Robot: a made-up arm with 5 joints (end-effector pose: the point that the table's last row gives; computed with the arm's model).
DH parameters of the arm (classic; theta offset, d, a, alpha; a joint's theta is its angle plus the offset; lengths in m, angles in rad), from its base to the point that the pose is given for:
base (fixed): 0 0.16 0 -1.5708
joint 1: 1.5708 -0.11 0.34 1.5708
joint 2: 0 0.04 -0.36 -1.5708
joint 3: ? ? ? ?
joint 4: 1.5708 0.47 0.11 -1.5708
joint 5: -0.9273 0 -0.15 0
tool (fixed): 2.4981 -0.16 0 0
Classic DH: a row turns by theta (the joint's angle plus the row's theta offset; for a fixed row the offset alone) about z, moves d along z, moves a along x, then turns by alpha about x.
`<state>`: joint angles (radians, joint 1 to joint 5).
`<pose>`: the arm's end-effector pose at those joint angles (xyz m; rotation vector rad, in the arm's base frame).
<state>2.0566 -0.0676 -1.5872 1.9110 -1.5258</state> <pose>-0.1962 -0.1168 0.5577 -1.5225 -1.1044 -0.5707</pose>
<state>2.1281 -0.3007 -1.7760 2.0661 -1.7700</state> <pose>-0.2779 -0.0972 0.5717 -1.1710 -1.5474 -0.6811</pose>
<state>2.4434 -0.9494 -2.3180 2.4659 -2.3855</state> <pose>-0.4976 -0.1935 0.5390 -0.0242 -1.9997 -1.2976</pose>
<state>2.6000 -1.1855 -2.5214 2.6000 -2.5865</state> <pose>-0.5568 -0.2138 0.5247 0.2427 -1.9349 -1.6379</pose>
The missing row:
joint 3: 0 0.07 -0.04 -1.5708
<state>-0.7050 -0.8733 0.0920 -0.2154 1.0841</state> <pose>-0.1846 0.2090 -0.3348 -0.8491 -0.2028 0.7400</pose>
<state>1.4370 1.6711 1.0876 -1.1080 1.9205</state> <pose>-0.2629 -0.9869 0.4141 2.2045 -0.8847 -1.1702</pose>
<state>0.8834 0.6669 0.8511 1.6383 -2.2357</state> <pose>0.2371 -0.7359 0.4047 -1.1845 0.0357 -0.7878</pose>
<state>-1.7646 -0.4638 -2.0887 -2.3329 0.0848</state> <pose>0.4196 0.0526 0.3370 -1.2705 -0.9429 2.6237</pose>
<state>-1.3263 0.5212 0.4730 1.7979 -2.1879</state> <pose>-0.4395 -0.5647 0.0379 0.2632 -2.0478 -1.9730</pose>
